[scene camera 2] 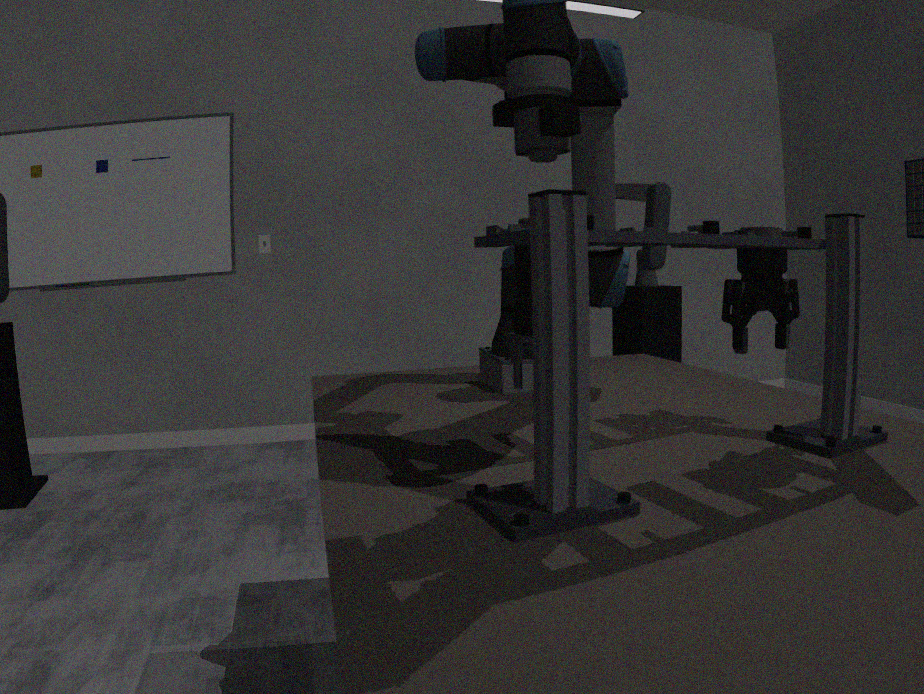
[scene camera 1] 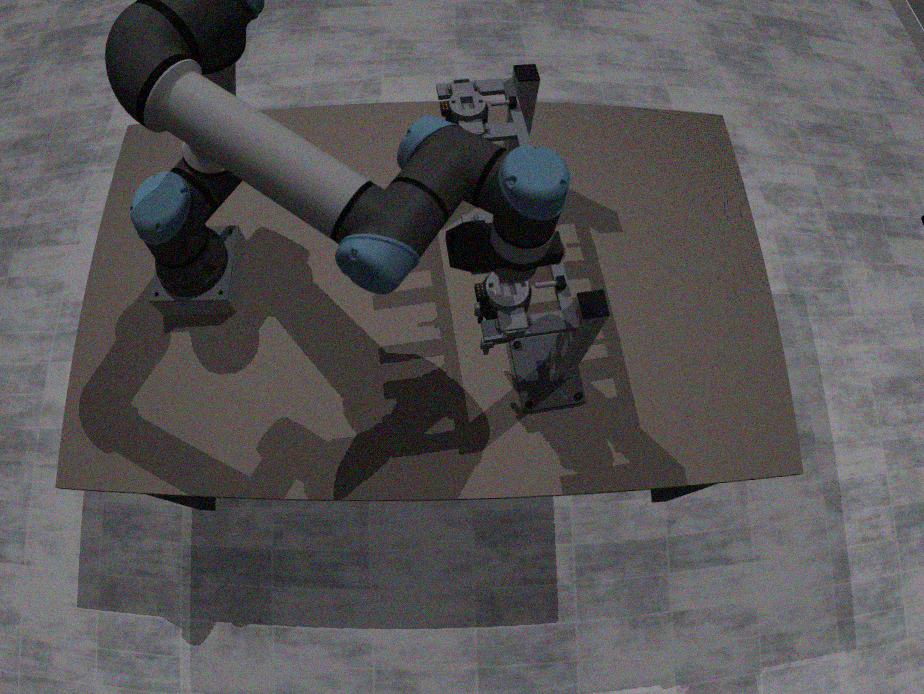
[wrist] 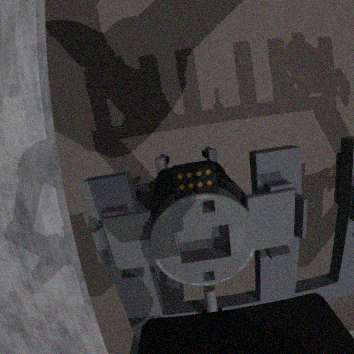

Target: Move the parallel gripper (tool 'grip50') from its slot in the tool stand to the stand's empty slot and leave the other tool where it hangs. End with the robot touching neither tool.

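Pixels of known places: hand, its tool point: (scene camera 2: pixel 542 152); arm's base, origin of its link: (scene camera 2: pixel 527 352) (scene camera 1: pixel 192 263).
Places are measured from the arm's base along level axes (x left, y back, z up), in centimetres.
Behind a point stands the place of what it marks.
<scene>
The arm's bare tool changer (scene camera 2: pixel 543 145) @(x -27.4, y -59.2, z 31.4 cm) is above the stand's near end and apart from the tool below; its black part (wrist: pixel 240 330) shows in the wrist view. The parallel gripper's round top plate (scene camera 1: pixel 495 292) @(x -26.5, y -54.4, z 23.4 cm) (wrist: pixel 240 225) @(x -23.6, y -55.5, z 23.4 cm) sits in the near-end slot, with gold contacts beside it. Its fingers are hidden behind the near post in scene camera 2. The adaptive gripper (scene camera 1: pixel 472 114) (scene camera 2: pixel 760 265) hangs at the stand's far end, fingers apart. The arm carries no gripper. The stand (scene camera 1: pixel 545 321) @(x -31.3, y -61.1, z 21.6 cm) (scene camera 2: pixel 694 239) @(x -11.9, y -65.9, z 20.9 cm) (wrist: pixel 277 215) @(x -20.8, y -56.0, z 22.2 cm) is partly covered by the arm, and the empty slot is not clearly visible.
The near post (scene camera 1: pixel 592 304) @(x -31.0, y -67.6, z 25.0 cm) (scene camera 2: pixel 560 336) @(x -32.1, y -69.8, z 11.6 cm) and far post (scene camera 1: pixel 525 89) @(x 13.9, y -67.9, z 21.5 cm) (scene camera 2: pixel 842 328) @(x 13.0, y -69.0, z 9.7 cm) rise above the stand's rail. The arm's wrist (scene camera 1: pixel 534 183) @(x -28.0, y -55.9, z 52.9 cm) overhangs the middle of the stand. The robot base (scene camera 1: pixel 192 272) @(x -5.7, y -2.4, z 6.3 cm) stands on the left part of the brown table (scene camera 1: pixel 694 298) @(x -20.2, y -100.6, z -6.6 cm).
</scene>
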